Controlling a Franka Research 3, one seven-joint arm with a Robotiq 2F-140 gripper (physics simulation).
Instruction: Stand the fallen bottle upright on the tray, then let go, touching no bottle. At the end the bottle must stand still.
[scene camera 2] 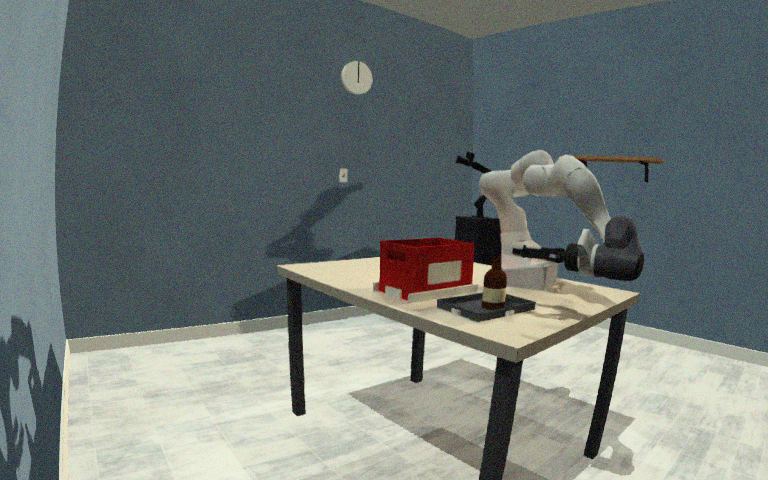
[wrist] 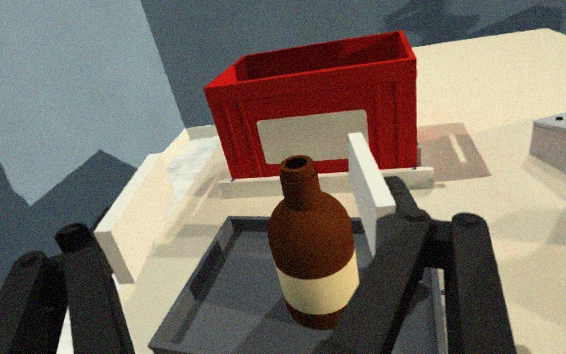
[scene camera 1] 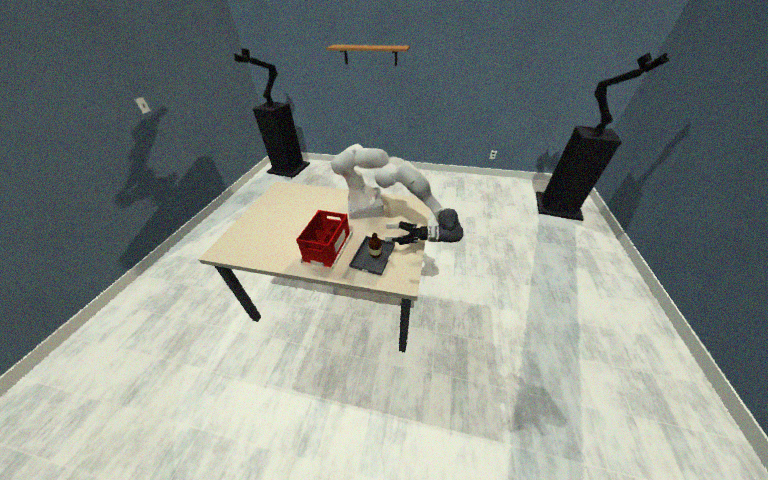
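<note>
The brown bottle (scene camera 1: 374, 246) (scene camera 2: 494, 285) (wrist: 312, 240) with a cream label stands upright on the dark grey tray (scene camera 1: 365, 264) (scene camera 2: 461, 310) (wrist: 215, 300). Its base is inside the tray's rim. My gripper (scene camera 1: 390, 232) (scene camera 2: 516, 250) (wrist: 256, 166) is open and holds nothing. Its fingers are level, at about the height of the bottle's top or a little above, and back on the arm's side of the bottle. In the wrist view the bottle shows between the wide-set fingers, nearer the right one, whose dark links hide part of the tray. No contact with the bottle shows.
A red crate (scene camera 1: 314, 249) (scene camera 2: 396, 271) (wrist: 395, 120) stands beside the tray, with low pale strips (scene camera 2: 444, 292) (wrist: 325, 182) at its foot. The robot's base is on the table behind the tray. Two black pedestals (scene camera 1: 278, 138) (scene camera 1: 580, 169) with jointed arms stand beyond the table.
</note>
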